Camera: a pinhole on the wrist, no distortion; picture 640 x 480 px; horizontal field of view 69.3 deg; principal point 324.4 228.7 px. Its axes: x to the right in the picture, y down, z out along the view. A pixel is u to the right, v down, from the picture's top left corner.
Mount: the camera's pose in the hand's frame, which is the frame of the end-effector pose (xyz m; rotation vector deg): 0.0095 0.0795 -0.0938 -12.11 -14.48 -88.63
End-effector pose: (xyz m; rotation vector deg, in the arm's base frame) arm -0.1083 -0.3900 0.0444 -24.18 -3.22 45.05
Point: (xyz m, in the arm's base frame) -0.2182 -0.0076 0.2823
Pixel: 325.7 388.7
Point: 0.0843 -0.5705 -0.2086
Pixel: behind the camera
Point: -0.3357 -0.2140 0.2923
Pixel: 367.1 162.2
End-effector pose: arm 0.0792 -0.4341 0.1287 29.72 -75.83 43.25
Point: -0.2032 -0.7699 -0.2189
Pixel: outside the picture
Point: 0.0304 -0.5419 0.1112
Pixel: outside the picture
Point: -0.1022 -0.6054 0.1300
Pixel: 556.1 158.8
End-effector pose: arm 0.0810 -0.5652 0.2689 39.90 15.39 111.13
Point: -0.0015 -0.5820 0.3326
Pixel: 369.7 353.9
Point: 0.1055 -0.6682 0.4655
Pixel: 391.4 176.8
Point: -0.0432 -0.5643 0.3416
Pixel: outside the picture
